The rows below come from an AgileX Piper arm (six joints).
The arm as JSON. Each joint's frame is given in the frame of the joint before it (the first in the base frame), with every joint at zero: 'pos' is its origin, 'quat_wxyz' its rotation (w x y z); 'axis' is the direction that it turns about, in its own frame. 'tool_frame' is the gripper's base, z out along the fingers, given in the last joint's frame.
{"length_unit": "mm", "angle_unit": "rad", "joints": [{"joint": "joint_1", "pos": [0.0, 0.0, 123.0], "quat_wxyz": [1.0, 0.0, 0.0, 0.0], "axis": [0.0, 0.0, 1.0]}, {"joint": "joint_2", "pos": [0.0, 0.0, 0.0], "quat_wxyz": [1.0, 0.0, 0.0, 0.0], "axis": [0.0, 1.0, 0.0]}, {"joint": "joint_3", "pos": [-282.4, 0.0, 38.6], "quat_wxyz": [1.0, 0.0, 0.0, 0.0], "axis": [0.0, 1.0, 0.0]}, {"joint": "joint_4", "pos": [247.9, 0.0, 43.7], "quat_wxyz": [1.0, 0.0, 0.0, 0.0], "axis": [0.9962, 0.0, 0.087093]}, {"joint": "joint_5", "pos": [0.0, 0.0, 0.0], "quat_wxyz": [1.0, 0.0, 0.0, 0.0], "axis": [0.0, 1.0, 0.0]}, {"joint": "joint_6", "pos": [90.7, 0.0, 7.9], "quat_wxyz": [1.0, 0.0, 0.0, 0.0], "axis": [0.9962, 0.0, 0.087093]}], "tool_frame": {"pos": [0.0, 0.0, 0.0], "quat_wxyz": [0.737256, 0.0, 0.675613, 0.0]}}
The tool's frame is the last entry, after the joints.
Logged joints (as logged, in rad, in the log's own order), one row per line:
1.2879, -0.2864, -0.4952, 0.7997, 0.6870, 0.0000
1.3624, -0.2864, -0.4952, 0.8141, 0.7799, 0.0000
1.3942, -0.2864, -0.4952, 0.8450, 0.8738, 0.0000
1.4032, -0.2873, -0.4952, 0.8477, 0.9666, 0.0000
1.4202, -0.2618, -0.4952, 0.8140, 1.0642, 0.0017
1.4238, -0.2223, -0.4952, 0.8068, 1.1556, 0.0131
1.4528, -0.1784, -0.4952, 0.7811, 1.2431, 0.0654
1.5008, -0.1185, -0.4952, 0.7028, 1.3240, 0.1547
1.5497, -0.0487, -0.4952, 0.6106, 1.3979, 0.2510
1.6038, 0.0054, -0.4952, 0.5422, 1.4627, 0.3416
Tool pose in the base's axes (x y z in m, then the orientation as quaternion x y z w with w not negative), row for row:
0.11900, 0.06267, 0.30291, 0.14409, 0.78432, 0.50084, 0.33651
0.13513, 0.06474, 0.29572, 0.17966, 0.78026, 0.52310, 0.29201
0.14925, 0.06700, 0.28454, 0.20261, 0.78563, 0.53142, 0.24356
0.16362, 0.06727, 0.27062, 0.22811, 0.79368, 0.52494, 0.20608
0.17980, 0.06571, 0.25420, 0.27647, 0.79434, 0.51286, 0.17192
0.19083, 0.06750, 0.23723, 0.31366, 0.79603, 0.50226, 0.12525
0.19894, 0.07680, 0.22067, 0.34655, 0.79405, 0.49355, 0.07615
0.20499, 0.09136, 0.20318, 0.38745, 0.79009, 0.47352, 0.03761
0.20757, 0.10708, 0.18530, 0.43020, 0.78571, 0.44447, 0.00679
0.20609, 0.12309, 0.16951, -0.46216, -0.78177, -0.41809, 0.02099
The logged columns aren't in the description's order. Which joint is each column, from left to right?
Columns, left to right: joint_4, joint_6, joint_3, joint_5, joint_2, joint_1.
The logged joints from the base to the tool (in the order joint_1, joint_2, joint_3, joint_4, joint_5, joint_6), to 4 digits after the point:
0.0000, 0.6870, -0.4952, 1.2879, 0.7997, -0.2864
0.0000, 0.7799, -0.4952, 1.3624, 0.8141, -0.2864
0.0000, 0.8738, -0.4952, 1.3942, 0.8450, -0.2864
0.0000, 0.9666, -0.4952, 1.4032, 0.8477, -0.2873
0.0017, 1.0642, -0.4952, 1.4202, 0.8140, -0.2618
0.0131, 1.1556, -0.4952, 1.4238, 0.8068, -0.2223
0.0654, 1.2431, -0.4952, 1.4528, 0.7811, -0.1784
0.1547, 1.3240, -0.4952, 1.5008, 0.7028, -0.1185
0.2510, 1.3979, -0.4952, 1.5497, 0.6106, -0.0487
0.3416, 1.4627, -0.4952, 1.6038, 0.5422, 0.0054

